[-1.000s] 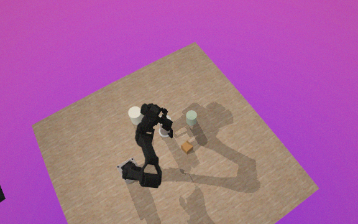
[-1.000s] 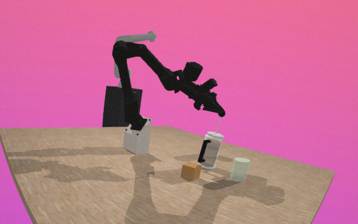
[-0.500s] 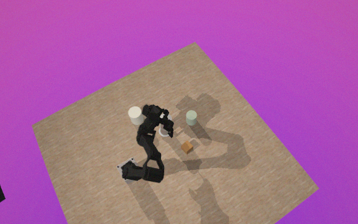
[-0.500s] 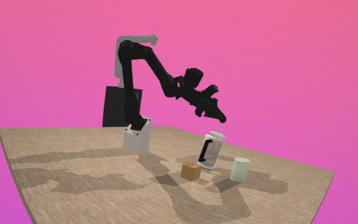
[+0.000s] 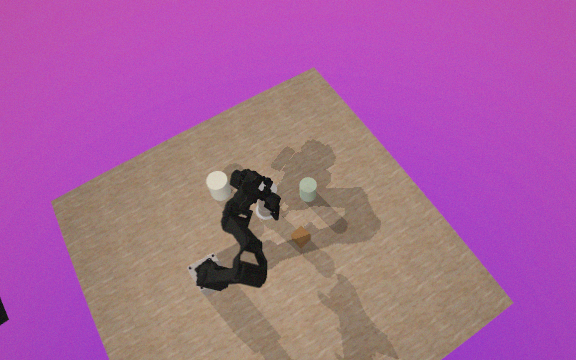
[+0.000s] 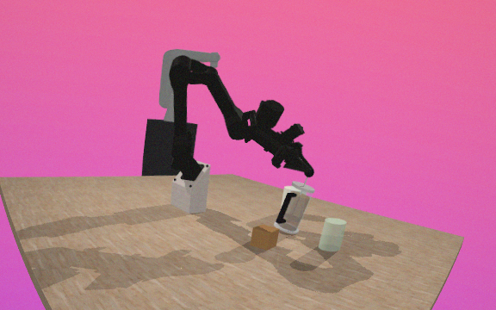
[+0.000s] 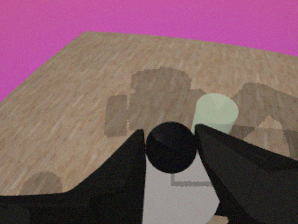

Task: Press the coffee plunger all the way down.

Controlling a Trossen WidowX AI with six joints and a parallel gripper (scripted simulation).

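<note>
My gripper tip is now 20 mm past the coffee press, 30 mm to the left of it and 90 mm above it. Round my gripper tip: white cylinder: 130 mm behind, 160 mm to the left, 140 mm below.
</note>
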